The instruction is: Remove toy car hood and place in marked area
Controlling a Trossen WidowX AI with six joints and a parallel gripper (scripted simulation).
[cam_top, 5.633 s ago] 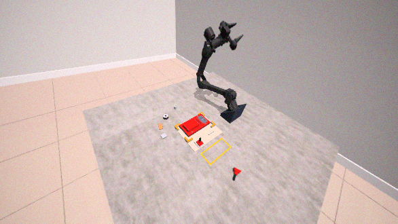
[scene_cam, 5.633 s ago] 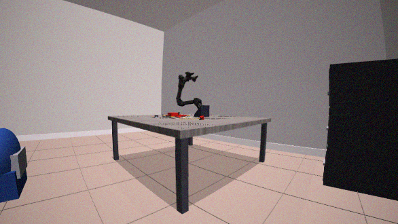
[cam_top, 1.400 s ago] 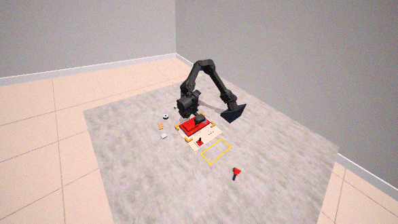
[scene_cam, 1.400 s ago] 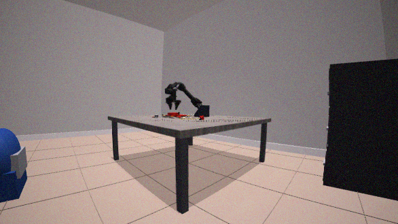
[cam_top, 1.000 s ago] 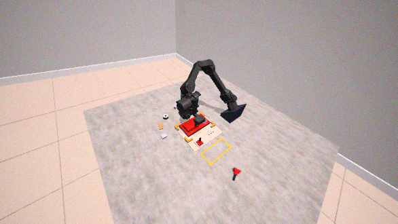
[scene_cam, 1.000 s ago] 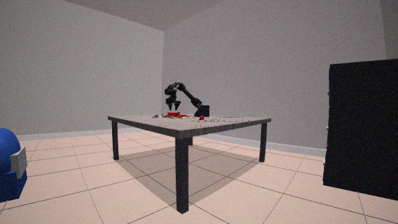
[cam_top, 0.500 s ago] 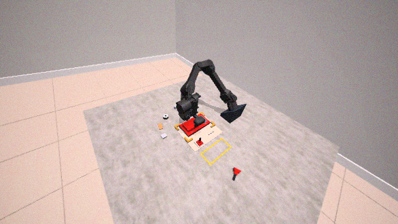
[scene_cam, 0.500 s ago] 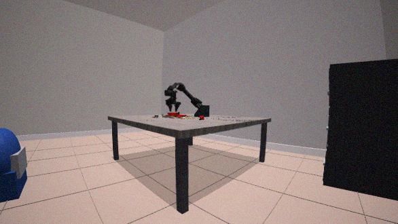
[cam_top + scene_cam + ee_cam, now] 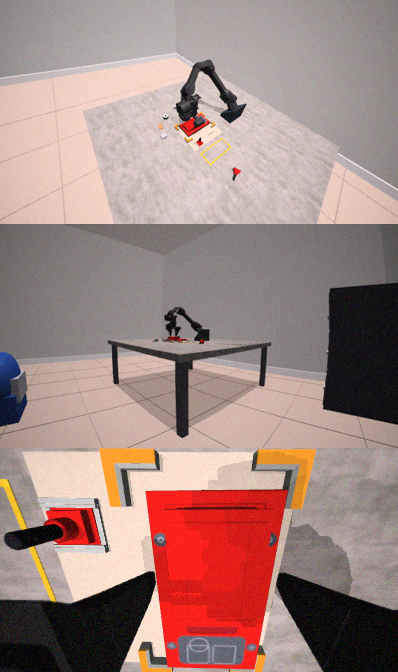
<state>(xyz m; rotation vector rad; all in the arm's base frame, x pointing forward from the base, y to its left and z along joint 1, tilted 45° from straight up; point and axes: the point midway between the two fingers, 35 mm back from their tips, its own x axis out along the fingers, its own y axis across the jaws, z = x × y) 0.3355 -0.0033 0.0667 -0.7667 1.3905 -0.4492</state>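
The red hood lies 1 cm below my gripper tip. The rest, counted from my gripper tip: holder 1 cm ahead, 13 cm to the left, 2 cm below; wheel 11 cm ahead, 17 cm to the right, 4 cm below.
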